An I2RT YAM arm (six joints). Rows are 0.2 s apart.
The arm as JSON. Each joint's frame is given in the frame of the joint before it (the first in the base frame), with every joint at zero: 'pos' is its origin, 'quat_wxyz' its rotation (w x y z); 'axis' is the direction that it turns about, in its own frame. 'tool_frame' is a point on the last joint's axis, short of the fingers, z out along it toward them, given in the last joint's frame.
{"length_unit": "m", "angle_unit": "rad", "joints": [
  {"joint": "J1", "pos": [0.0, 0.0, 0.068], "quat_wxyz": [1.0, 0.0, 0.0, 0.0], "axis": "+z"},
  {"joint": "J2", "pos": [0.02, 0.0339, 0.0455], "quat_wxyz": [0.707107, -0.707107, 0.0, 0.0], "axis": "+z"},
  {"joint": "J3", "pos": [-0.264, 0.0, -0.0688], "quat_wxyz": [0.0, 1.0, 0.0, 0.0], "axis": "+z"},
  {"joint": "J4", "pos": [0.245, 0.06, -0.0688], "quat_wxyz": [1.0, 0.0, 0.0, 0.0], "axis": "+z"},
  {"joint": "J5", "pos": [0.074, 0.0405, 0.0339], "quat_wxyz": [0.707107, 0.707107, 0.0, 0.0], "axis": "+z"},
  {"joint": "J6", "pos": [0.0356, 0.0, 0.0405], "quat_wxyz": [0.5, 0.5, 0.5, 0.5], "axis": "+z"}
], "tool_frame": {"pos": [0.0, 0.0, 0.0], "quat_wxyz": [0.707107, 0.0, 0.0, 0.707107]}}
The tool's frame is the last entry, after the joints.
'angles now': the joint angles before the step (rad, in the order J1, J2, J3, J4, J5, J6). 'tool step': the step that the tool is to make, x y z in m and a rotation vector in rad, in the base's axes. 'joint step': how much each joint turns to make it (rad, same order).
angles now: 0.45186, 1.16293, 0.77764, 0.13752, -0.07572, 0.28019
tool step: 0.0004, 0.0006, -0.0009, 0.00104, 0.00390, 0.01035
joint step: -0.00006, 0.00361, -0.00023, 0.00079, -0.01074, -0.00001
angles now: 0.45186, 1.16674, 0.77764, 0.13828, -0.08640, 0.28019
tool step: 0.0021, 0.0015, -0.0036, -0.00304, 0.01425, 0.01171
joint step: 0.00000, 0.01455, 0.00010, 0.00034, -0.01221, 0.00039
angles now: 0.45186, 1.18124, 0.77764, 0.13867, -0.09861, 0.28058
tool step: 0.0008, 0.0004, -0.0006, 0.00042, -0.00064, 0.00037
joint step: -0.00001, 0.00434, -0.00014, 0.00523, -0.00039, -0.00001
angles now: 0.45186, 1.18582, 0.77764, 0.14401, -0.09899, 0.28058
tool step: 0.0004, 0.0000, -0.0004, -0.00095, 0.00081, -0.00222
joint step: -0.00039, 0.00190, 0.00003, 0.00073, 0.00190, 0.00000
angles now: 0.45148, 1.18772, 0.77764, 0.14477, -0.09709, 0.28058
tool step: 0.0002, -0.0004, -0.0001, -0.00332, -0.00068, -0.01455
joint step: 0.00034, -0.00008, -0.00007, -0.00078, 0.01523, 0.00074
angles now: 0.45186, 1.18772, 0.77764, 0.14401, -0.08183, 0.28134
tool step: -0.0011, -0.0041, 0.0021, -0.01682, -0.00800, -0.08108
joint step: -0.00106, -0.01425, 0.00007, -0.01433, 0.08210, 0.00307
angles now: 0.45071, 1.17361, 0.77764, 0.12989, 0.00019, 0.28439
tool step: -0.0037, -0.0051, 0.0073, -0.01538, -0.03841, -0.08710
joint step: 0.00125, -0.02989, -0.00015, -0.00151, 0.09318, -0.00761
